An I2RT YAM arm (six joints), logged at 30 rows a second.
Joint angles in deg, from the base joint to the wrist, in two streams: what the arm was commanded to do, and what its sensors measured. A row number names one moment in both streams.
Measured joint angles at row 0: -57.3, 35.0, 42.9, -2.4, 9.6, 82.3
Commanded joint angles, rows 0 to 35: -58.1, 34.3, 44.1, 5.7, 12.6, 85.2; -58.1, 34.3, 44.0, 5.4, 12.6, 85.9; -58.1, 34.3, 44.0, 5.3, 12.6, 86.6; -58.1, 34.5, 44.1, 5.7, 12.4, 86.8; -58.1, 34.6, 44.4, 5.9, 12.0, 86.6; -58.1, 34.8, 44.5, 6.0, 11.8, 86.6; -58.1, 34.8, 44.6, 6.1, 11.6, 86.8; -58.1, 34.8, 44.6, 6.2, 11.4, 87.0; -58.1, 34.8, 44.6, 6.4, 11.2, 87.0; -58.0, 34.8, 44.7, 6.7, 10.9, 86.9; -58.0, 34.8, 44.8, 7.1, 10.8, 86.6; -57.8, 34.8, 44.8, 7.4, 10.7, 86.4; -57.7, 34.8, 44.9, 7.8, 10.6, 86.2; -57.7, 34.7, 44.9, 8.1, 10.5, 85.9; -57.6, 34.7, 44.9, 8.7, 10.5, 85.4; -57.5, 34.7, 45.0, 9.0, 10.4, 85.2; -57.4, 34.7, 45.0, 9.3, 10.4, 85.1; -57.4, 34.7, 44.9, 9.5, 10.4, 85.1; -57.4, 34.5, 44.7, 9.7, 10.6, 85.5; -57.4, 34.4, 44.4, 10.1, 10.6, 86.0; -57.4, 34.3, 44.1, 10.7, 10.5, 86.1; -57.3, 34.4, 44.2, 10.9, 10.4, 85.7; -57.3, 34.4, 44.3, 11.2, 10.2, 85.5; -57.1, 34.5, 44.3, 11.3, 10.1, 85.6; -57.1, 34.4, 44.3, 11.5, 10.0, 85.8; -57.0, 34.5, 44.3, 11.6, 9.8, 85.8; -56.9, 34.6, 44.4, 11.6, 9.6, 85.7; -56.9, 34.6, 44.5, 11.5, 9.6, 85.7; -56.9, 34.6, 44.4, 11.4, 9.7, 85.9; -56.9, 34.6, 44.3, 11.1, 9.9, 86.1; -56.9, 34.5, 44.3, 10.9, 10.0, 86.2; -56.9, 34.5, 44.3, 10.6, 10.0, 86.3; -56.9, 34.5, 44.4, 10.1, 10.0, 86.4; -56.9, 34.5, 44.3, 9.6, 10.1, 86.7; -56.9, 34.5, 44.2, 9.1, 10.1, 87.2; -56.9, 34.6, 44.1, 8.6, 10.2, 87.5
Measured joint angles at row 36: -56.6, 35.5, 42.6, 0.9, 7.6, 84.9
